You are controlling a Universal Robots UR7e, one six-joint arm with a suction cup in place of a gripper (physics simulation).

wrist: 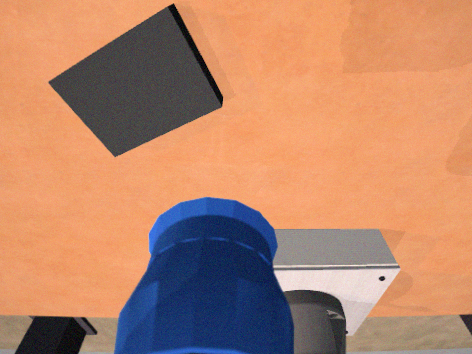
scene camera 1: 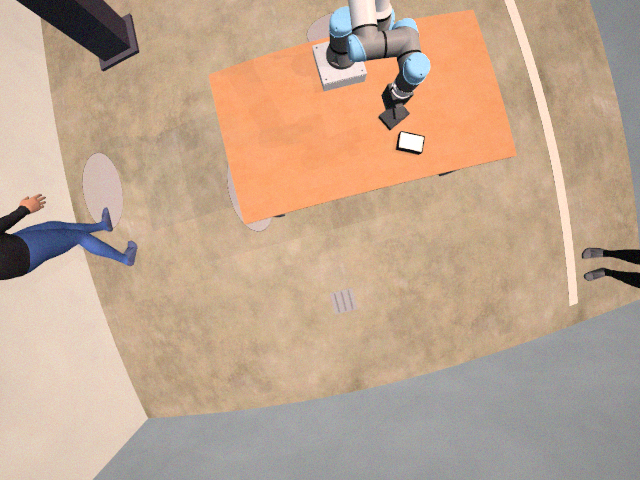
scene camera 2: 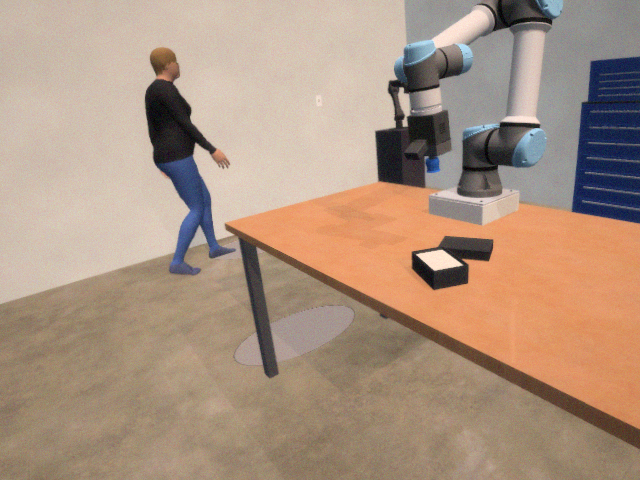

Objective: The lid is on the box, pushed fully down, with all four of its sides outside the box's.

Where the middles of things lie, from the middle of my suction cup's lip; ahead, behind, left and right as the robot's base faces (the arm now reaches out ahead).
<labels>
Right now the black lid (scene camera 2: 479,249) is 3 cm behind my suction cup, 9 cm to the left of it and 22 cm below it.
</labels>
